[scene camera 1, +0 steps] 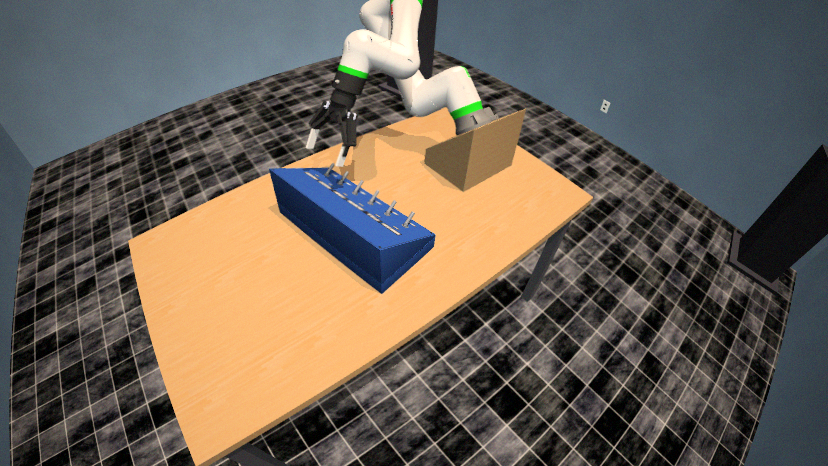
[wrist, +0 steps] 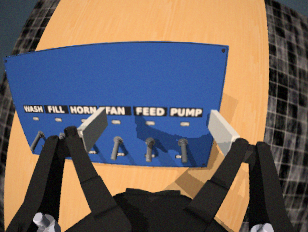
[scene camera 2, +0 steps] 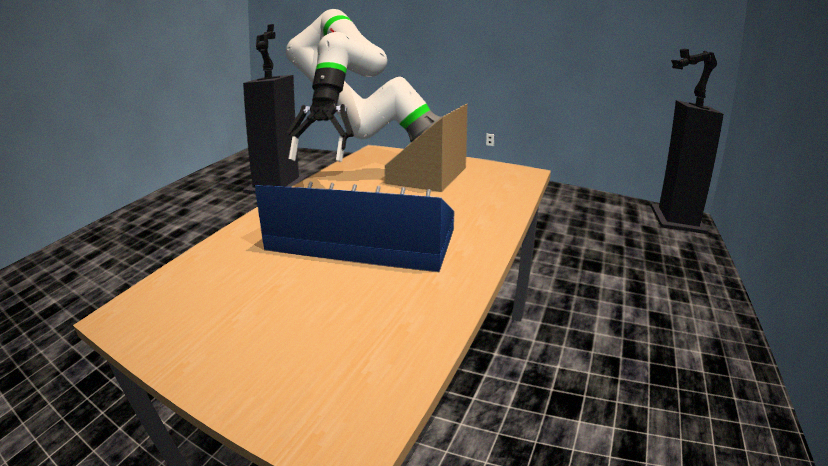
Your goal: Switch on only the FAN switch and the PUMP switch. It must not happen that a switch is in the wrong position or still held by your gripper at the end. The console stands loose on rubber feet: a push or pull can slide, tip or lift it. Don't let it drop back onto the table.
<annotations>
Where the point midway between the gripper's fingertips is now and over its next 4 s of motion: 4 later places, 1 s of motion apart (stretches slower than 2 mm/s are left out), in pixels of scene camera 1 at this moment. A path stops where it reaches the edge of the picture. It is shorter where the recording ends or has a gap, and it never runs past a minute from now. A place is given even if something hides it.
My gripper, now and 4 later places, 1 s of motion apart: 323, 156; 312, 151; 316, 137; 348, 139; 345, 150
</annotations>
